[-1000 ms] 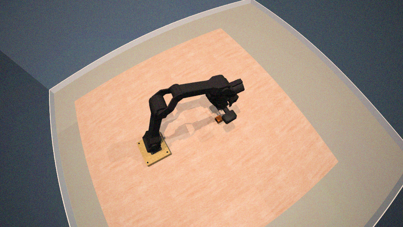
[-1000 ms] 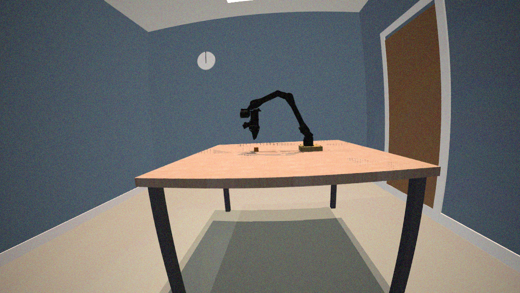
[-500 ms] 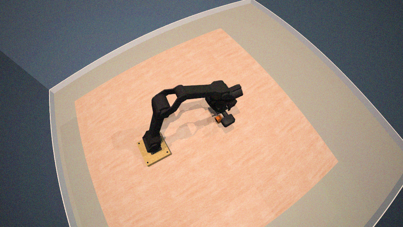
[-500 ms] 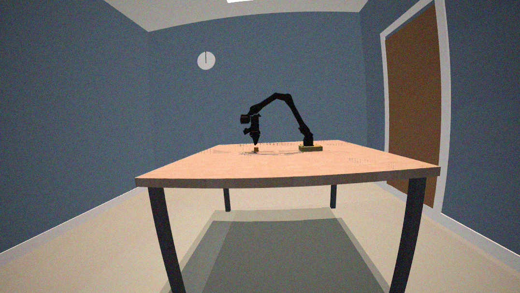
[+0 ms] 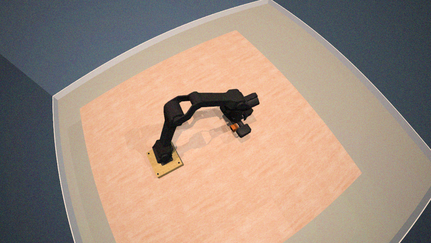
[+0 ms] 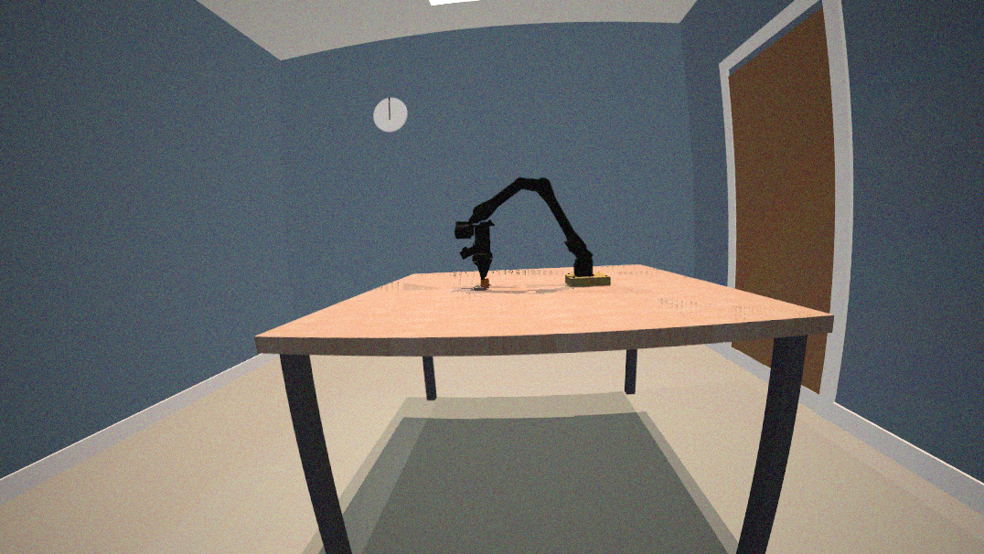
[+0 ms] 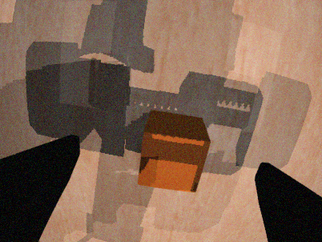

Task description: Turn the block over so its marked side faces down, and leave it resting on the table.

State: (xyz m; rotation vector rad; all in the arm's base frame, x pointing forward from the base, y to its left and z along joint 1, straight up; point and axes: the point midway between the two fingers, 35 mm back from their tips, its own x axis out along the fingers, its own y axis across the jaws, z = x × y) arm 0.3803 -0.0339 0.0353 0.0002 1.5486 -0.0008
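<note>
My gripper tip is 10 mm past the orange block and 20 mm above it.
</note>
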